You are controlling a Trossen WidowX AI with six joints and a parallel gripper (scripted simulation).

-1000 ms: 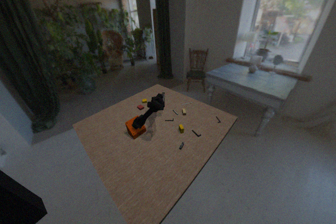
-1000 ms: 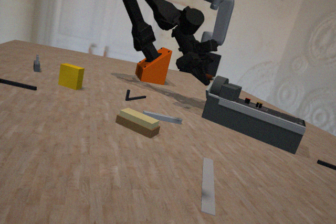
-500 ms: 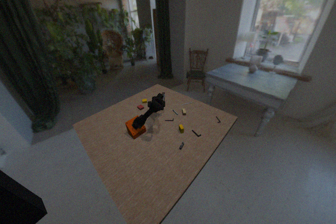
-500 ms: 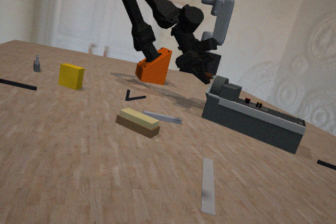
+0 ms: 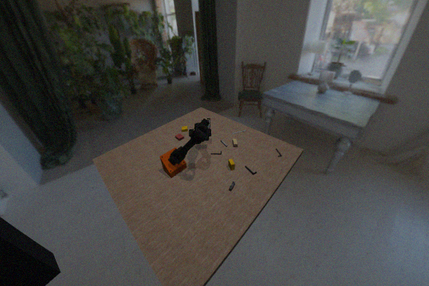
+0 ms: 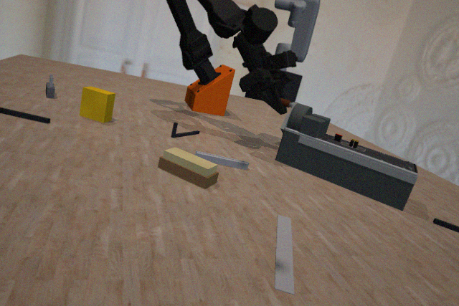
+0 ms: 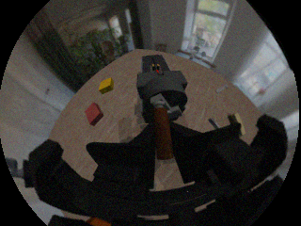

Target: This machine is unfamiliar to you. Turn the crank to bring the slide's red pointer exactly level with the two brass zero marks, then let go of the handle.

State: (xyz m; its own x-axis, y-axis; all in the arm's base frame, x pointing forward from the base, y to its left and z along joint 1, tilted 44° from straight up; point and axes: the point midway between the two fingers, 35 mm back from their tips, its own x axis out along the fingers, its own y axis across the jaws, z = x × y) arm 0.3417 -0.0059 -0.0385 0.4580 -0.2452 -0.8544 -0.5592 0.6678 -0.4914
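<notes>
The brown crank handle is 2 cm above my gripper tip, 1 cm to the right of it and 1 cm behind it. From my gripper tip the other things lie so: red pointer (12 cm ahead, 6 cm to the left, 1 cm below); red block (23 cm to the left, 8 cm below, 6 cm behind); grey bar (18 cm to the right, 9 cm below, 9 cm ahead).
</notes>
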